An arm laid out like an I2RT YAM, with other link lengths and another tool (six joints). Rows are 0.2 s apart.
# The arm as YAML. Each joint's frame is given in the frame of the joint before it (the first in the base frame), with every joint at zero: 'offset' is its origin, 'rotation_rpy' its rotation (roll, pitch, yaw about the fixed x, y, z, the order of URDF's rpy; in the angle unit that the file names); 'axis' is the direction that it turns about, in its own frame. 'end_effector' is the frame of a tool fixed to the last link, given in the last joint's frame.
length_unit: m
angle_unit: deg
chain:
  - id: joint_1
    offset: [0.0, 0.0, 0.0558]
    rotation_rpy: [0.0, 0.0, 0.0]
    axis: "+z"
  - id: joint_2
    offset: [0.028, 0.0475, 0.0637]
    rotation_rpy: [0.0, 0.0, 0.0]
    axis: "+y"
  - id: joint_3
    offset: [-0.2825, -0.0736, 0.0]
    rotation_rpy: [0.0, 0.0, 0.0]
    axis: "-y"
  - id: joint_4
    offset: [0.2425, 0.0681, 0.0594]
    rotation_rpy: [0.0, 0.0, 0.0]
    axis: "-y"
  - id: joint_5
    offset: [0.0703, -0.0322, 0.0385]
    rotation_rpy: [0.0, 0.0, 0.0]
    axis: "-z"
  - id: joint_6
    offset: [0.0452, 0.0, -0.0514]
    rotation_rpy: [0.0, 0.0, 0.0]
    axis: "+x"
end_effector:
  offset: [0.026, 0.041, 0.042]
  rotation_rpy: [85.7, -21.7, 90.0]
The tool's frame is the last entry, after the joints.
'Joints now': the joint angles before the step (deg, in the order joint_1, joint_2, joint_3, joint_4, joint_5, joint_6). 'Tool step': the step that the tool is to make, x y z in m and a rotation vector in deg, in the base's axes. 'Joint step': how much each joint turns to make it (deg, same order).
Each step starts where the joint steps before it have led.
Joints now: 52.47 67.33 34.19 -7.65 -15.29 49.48
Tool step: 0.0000 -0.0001 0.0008 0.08 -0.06 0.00
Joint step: -0.02 -0.10 0.09 -0.09 -0.01 -0.01
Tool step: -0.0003 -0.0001 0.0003 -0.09 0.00 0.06
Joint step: 0.02 -0.08 0.08 -0.25 0.01 -0.07
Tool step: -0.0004 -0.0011 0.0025 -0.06 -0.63 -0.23
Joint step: 0.01 -0.53 0.17 -0.44 0.53 -0.26
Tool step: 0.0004 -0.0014 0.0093 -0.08 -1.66 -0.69
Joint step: -0.02 -1.06 1.24 -1.50 1.39 -0.63
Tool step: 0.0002 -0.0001 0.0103 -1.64 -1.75 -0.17
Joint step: 0.02 -0.61 2.45 -3.68 1.68 -1.75
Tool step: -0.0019 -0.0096 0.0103 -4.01 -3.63 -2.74
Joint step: 0.07 -2.62 1.94 -5.87 5.61 -2.20
